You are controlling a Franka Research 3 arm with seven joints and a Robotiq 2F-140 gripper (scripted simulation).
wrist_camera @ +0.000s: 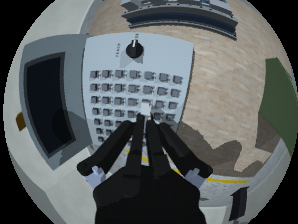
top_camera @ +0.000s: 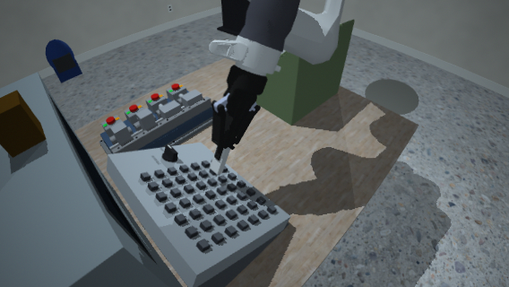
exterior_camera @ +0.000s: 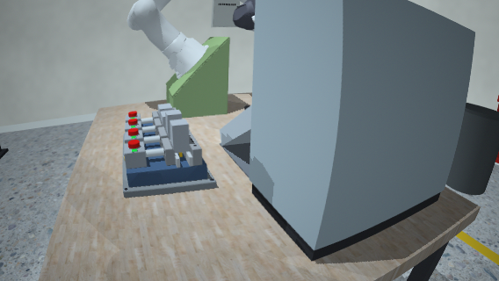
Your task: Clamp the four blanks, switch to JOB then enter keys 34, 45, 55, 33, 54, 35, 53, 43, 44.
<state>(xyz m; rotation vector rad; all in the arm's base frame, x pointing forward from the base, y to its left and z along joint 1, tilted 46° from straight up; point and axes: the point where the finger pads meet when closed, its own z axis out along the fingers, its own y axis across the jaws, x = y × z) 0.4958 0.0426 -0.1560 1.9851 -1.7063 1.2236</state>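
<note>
Now: hand 60 mm to the right of the key, 60 mm short of it and 40 mm above it. Round my hand: grey keypad (90 mm ahead, 80 mm below, 20 mm to the right); then black selector knob (130 mm to the right, 50 mm ahead, 30 mm below).
</note>
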